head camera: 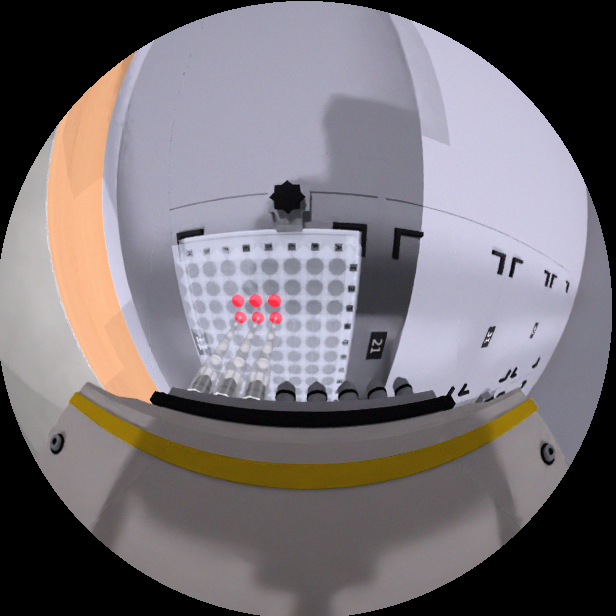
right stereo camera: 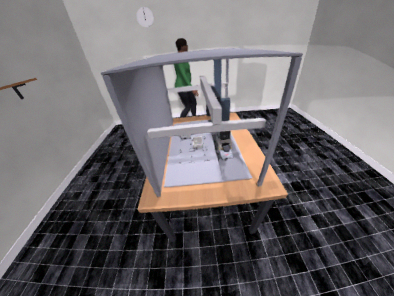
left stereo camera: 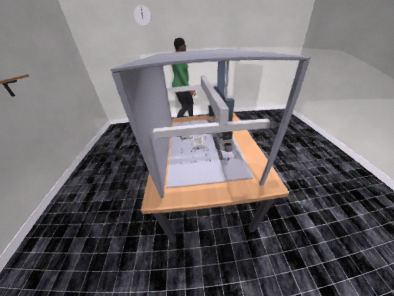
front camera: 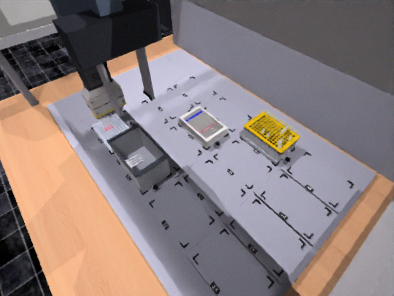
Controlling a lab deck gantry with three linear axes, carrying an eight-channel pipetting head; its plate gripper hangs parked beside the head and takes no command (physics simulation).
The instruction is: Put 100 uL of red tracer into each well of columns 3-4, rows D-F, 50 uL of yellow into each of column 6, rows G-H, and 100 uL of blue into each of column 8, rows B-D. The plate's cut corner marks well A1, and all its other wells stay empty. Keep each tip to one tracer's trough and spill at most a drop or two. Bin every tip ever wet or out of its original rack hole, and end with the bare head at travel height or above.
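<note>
The eight-channel head (front camera: 102, 100) (head camera: 310, 445) is low over the well plate (front camera: 101, 131) (head camera: 321, 236). Three clear tips (head camera: 217, 357) (head camera: 242, 349) (head camera: 265, 356) are on its leftmost channels in the head view; five channels beside them are bare. Six wells (head camera: 255, 300) show red, in two adjacent lines of three; the tip ends are at the nearer line. Whether they touch liquid is unclear. The trough rack (front camera: 218, 138) shows a blue strip (front camera: 194, 116) and a red strip (front camera: 207, 128); yellow is not distinguishable. The parked plate gripper (front camera: 135, 106) has its fingers wide apart, empty.
The grey bin (front camera: 152, 178) stands right beside the plate, with several discarded tips (front camera: 135, 159) inside. The yellow tip rack (front camera: 272, 131) stands beyond the troughs and holds tips. A black knob (head camera: 287, 197) sits at the plate's far edge. The side wall (front camera: 280, 70) runs behind.
</note>
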